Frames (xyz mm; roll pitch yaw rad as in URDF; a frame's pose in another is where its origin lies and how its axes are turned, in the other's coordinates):
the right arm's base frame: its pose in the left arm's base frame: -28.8 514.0 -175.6 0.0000 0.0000 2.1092
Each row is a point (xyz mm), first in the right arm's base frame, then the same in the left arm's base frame.
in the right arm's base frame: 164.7 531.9 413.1
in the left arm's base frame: -569.9 382.7 237.5
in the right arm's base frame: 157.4 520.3 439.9
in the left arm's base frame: -556.2 382.3 264.3
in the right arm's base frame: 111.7 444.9 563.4
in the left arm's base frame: -468.0 381.8 387.8
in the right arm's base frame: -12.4 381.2 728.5
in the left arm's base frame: -349.7 307.9 552.9
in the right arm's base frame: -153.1 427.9 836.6
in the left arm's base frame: -317.7 163.1 661.0
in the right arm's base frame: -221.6 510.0 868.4
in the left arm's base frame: -353.0 62.2 692.8
